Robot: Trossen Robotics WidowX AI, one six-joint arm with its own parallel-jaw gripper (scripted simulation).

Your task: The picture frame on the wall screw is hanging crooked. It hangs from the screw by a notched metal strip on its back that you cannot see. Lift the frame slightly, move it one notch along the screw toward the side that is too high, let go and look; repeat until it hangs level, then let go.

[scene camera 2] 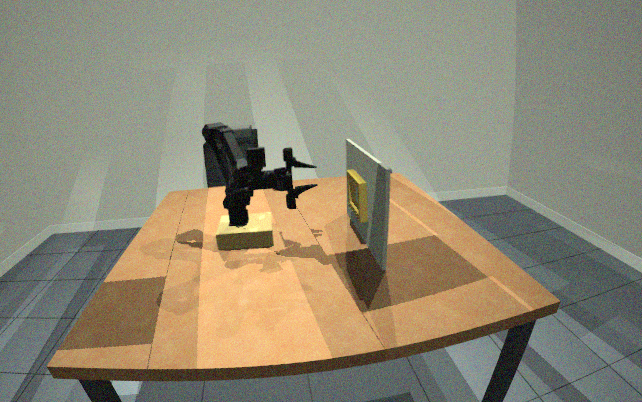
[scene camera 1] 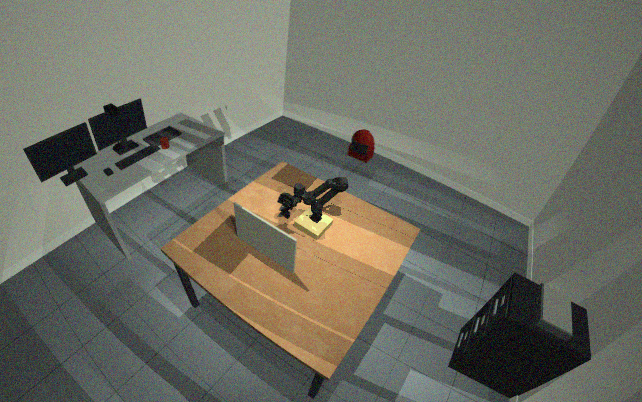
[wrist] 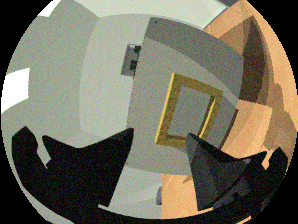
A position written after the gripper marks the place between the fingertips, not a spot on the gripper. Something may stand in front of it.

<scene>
In view: the gripper (scene camera 2: 317,175), a yellow picture frame (scene camera 2: 357,187) and a grey wall panel (scene camera 1: 276,245).
The gripper also shows in the wrist view (wrist: 160,135). The grey wall panel is seen too in the wrist view (wrist: 168,46). Scene camera 1 misses the yellow picture frame, which is hidden by the grey wall panel.
</scene>
